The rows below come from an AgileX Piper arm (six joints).
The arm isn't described. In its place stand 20 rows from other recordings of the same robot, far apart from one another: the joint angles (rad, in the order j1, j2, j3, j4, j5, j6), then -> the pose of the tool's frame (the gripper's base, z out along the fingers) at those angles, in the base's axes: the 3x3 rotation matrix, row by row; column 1 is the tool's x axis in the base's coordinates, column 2 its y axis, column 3 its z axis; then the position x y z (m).
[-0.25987 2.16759 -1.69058 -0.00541 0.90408 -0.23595] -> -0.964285 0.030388 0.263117; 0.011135 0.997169 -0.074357; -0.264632 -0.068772 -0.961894; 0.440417 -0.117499 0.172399
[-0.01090 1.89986 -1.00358 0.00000 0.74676 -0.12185] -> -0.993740 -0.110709 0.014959; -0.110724 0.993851 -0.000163; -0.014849 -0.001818 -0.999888; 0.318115 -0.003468 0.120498
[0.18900 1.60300 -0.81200 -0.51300 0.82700 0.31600] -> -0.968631 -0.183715 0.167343; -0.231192 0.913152 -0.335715; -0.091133 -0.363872 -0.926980; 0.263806 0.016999 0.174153
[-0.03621 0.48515 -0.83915 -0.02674 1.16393 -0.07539] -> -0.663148 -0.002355 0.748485; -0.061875 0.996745 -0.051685; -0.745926 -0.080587 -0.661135; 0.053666 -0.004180 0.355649
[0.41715 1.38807 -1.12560 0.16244 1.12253 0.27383] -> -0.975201 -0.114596 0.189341; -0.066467 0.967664 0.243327; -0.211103 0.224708 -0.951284; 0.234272 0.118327 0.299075
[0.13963 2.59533 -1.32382 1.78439 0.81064 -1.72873] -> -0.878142 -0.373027 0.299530; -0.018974 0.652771 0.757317; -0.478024 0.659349 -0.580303; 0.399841 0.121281 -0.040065
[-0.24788 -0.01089 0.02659 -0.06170 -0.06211 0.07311] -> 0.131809 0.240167 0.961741; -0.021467 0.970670 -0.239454; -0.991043 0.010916 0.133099; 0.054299 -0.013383 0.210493
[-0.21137 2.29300 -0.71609 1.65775 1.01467 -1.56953] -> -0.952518 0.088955 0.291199; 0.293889 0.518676 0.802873; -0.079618 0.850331 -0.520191; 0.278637 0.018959 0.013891
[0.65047 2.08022 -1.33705 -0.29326 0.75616 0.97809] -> -0.956603 0.131434 0.260068; 0.122226 0.991174 -0.051341; -0.264520 -0.017326 -0.964225; 0.328896 0.227591 0.127450
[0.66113 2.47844 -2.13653 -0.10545 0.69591 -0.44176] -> -0.265046 -0.823944 0.500866; -0.837353 0.454244 0.304142; -0.478111 -0.338790 -0.810328; 0.435903 0.331317 0.150772
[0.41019 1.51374 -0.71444 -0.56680 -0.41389 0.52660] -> -0.320072 -0.575229 0.752772; -0.140270 0.814588 0.562824; -0.936952 0.074553 -0.341414; 0.276333 0.141593 0.228872
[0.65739 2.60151 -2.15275 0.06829 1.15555 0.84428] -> -0.977481 0.210966 0.004924; 0.210645 0.974060 0.082678; 0.012646 0.081853 -0.996564; 0.399709 0.315725 0.076270
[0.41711 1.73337 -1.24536 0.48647 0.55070 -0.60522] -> -0.607097 -0.652694 0.453237; -0.460763 0.753847 0.468415; -0.647403 0.075539 -0.758395; 0.336799 0.173589 0.248823
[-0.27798 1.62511 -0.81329 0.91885 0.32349 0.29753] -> -0.174306 0.757554 0.629070; 0.984038 0.157285 0.083253; -0.035875 0.633540 -0.772878; 0.303622 -0.062732 0.182809
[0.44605 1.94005 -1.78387 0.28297 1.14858 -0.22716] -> -0.782431 -0.588211 0.204473; -0.490295 0.784310 0.380089; -0.383943 0.197141 -0.902066; 0.370094 0.202667 0.294991
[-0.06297 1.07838 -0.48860 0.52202 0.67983 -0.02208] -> -0.855781 0.275428 0.437926; 0.423236 0.859535 0.286480; -0.297508 0.430510 -0.852145; 0.170446 0.017835 0.211045
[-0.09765 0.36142 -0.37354 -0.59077 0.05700 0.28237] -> 0.010212 0.138583 0.990298; -0.305115 0.943552 -0.128895; -0.952261 -0.300838 0.051919; 0.086964 -0.011421 0.310445
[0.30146 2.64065 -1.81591 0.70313 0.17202 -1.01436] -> -0.578947 -0.573474 0.579610; -0.505986 0.810114 0.296131; -0.639373 -0.121830 -0.759183; 0.498321 0.165494 0.003317
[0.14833 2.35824 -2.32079 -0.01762 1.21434 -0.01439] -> -0.905424 -0.159942 0.393225; -0.156058 0.986852 0.042064; -0.394782 -0.023280 -0.918480; 0.507242 0.074277 0.245763
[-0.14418 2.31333 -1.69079 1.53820 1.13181 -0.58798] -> -0.878583 0.026342 0.476863; 0.466455 0.261674 0.844953; -0.102525 0.964797 -0.242190; 0.485047 0.012768 0.173905
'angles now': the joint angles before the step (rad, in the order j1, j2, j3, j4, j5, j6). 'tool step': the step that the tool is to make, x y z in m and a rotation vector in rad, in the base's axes. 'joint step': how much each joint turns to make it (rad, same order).
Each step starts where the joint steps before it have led.
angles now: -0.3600 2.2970 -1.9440 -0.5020 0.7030 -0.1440
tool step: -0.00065 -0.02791 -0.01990 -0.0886 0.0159 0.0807
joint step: -0.0530 0.0500 0.0000 -0.0510 -0.1111 -0.0900
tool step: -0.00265 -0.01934 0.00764 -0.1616 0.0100 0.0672
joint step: -0.0290 0.0010 -0.0011 -0.1718 -0.0729 -0.0022
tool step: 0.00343 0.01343 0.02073 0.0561 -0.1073 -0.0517
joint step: 0.0250 -0.0400 0.0001 0.0149 0.0040 0.1141
